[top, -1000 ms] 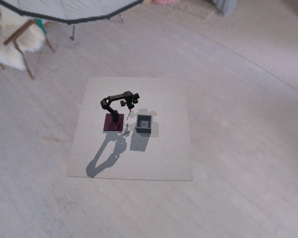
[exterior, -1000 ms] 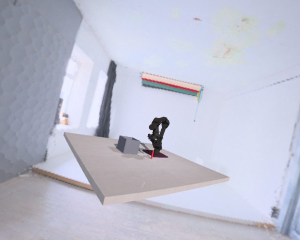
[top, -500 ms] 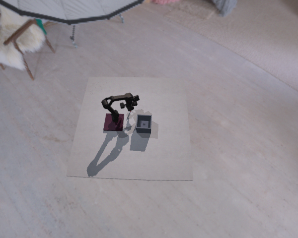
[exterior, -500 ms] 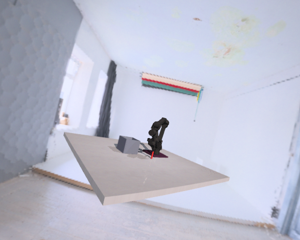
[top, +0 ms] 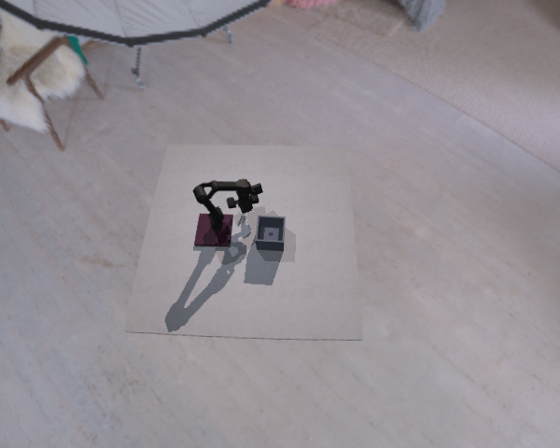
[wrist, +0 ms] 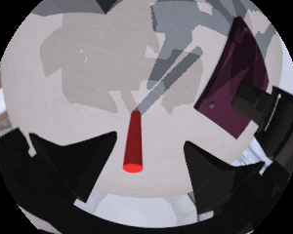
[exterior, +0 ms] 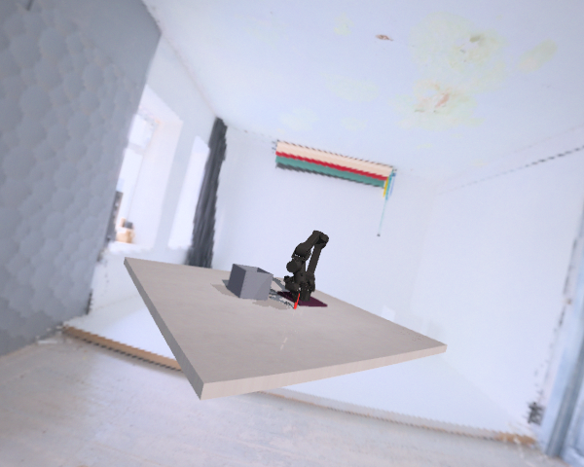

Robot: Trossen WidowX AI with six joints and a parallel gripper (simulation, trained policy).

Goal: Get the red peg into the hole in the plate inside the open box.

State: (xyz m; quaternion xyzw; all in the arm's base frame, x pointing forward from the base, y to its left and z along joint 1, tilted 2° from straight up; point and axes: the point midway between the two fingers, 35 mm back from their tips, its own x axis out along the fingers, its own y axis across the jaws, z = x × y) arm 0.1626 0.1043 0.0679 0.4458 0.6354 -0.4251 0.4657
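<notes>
Now: gripper tip 20 mm short of the red peg. Also, from my gripper tip: grey plate 210 mm to the right, 170 mm ahead.
</notes>
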